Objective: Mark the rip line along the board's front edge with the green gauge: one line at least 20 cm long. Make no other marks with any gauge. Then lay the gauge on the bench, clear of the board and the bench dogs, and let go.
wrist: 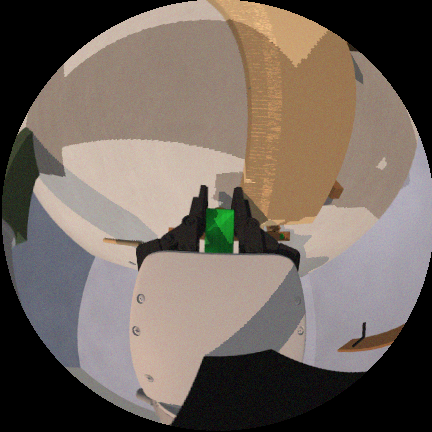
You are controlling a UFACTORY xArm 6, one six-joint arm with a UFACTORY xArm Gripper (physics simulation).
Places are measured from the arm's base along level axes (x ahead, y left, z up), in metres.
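Pixels of known places: gripper, between the fingertips: (219, 195).
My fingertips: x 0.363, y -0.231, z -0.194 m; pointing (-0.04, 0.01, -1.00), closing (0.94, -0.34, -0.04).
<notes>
For each thing: its top centre in the pictures, then the offset to it from my fingertips. Level surfaces: height alone.
- tan board, centre of its top: (300, 92) dx +0.084, dy +0.086, dz +0.005 m
- green gauge, centre of its top: (230, 265) dx +0.004, dy -0.032, dz +0.066 m
- small brown block, centre of its top: (336, 193) dx +0.136, dy -0.014, dz +0.011 m
- pale bench, height of its surface: dz -0.014 m
- thin tan stick, centre of its top: (118, 243) dx -0.315, dy -0.085, dz -0.001 m
The tan board (315, 120) runs down the upper right of the wrist view, with a streaky light band along its left-hand long side. I cannot make out a marked line on it. My gripper (219, 195) is shut on the green gauge (219, 231), whose green block sits between the fingers. Brown parts with a small green spot show beside the right finger. The fingertips are near the board's lower left corner; whether the gauge touches the board is hidden. A small brown block (336, 190), perhaps a bench dog, stands beside the board's right-hand side.
The pale bench (140, 100), partly in shadow, extends on both sides of the board. A thin tan stick (120, 241) lies near the bench's lower left edge. A dark green object (17, 175) stands at the far left. A brown rail with a black hook (372, 341) shows at lower right.
</notes>
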